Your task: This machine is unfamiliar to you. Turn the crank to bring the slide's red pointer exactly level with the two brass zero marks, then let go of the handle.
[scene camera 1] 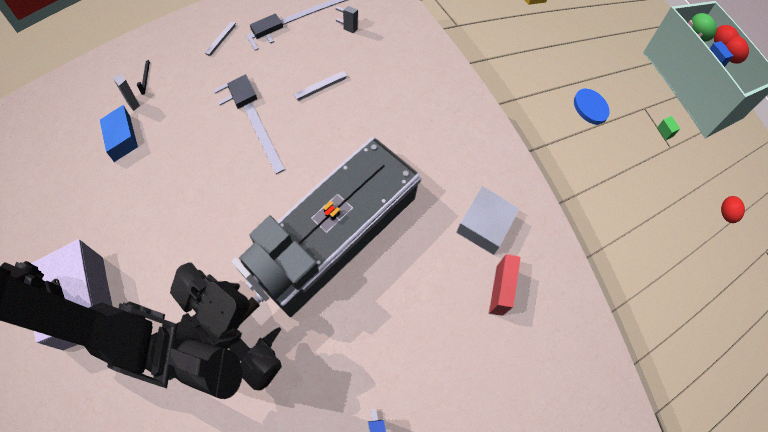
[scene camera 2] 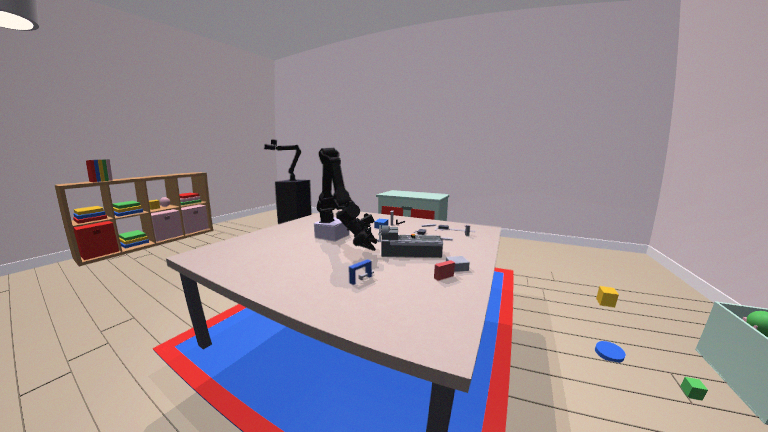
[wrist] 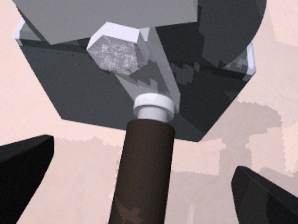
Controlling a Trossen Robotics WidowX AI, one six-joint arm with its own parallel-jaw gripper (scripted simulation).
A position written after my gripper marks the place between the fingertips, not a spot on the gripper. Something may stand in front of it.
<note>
My gripper (scene camera 1: 258, 308) is open, with nothing in its grasp.
My gripper also shows in the wrist view (wrist: 145, 161).
</note>
